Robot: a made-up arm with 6 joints.
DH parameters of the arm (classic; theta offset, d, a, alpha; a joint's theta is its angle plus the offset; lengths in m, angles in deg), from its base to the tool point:
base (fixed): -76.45 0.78 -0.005 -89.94
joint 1: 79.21 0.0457 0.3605 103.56
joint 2: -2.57 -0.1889 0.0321 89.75
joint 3: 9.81 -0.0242 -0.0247 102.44
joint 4: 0 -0.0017 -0.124 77.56
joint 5: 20.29 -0.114 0.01 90
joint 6: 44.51 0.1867 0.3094 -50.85
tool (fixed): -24.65 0.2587 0 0
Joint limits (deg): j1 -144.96..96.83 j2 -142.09..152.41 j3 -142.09..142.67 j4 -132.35..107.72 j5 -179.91..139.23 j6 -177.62..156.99
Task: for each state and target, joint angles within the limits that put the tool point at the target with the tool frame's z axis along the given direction. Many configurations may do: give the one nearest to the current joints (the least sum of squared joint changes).
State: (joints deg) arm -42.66 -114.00 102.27 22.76 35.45 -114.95
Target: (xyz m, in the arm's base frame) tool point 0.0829 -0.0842 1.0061 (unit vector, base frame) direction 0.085 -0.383 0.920
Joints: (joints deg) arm -84.93 -74.80 80.38 -25.08 19.26 -126.47
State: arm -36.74 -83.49 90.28 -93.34 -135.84 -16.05
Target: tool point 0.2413 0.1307 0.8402 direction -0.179 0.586 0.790
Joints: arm -7.35 -88.48 49.15 -126.09 -82.35 -27.23
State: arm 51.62 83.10 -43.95 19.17 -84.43 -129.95
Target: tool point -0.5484 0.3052 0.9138 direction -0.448 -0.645 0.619
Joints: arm 38.49 58.15 7.28 31.15 -133.68 -141.45
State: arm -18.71 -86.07 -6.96 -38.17 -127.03 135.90
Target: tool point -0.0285 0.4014 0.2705 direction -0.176 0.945 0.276
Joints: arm -44.67 -85.10 15.69 -26.91 -136.52 137.97
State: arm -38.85 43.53 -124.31 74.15 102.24 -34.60
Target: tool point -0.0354 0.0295 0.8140 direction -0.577 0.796 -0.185
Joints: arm -45.15 38.30 -120.23 65.60 110.53 -43.71
